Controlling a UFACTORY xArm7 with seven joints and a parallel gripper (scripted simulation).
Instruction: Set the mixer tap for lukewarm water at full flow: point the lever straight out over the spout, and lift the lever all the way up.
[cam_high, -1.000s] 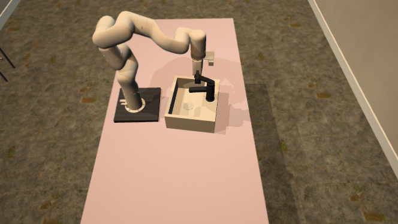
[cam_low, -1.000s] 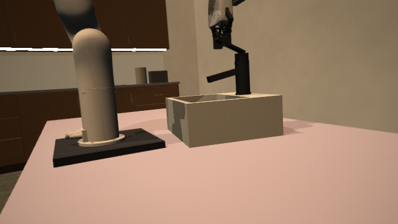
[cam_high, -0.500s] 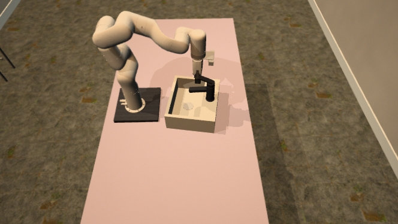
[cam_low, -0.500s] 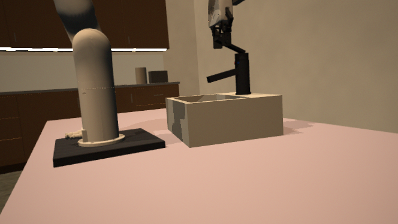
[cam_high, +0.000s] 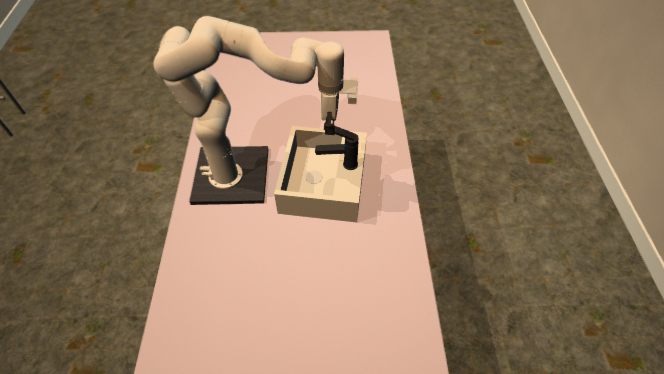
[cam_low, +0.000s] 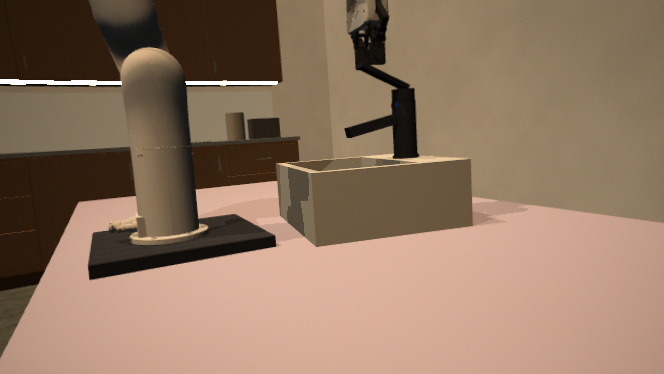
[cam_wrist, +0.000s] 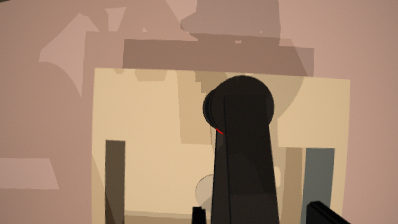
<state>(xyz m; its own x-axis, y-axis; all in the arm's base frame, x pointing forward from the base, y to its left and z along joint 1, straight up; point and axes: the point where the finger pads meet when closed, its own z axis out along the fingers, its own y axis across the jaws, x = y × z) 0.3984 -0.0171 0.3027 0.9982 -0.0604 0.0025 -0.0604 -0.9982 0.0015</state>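
Now: the lever 30 mm ahead of my hand and 40 mm below it. Round my hand: beige sink basin (50 mm behind, 10 mm to the left, 280 mm below); black mixer tap (50 mm ahead, 90 mm below).
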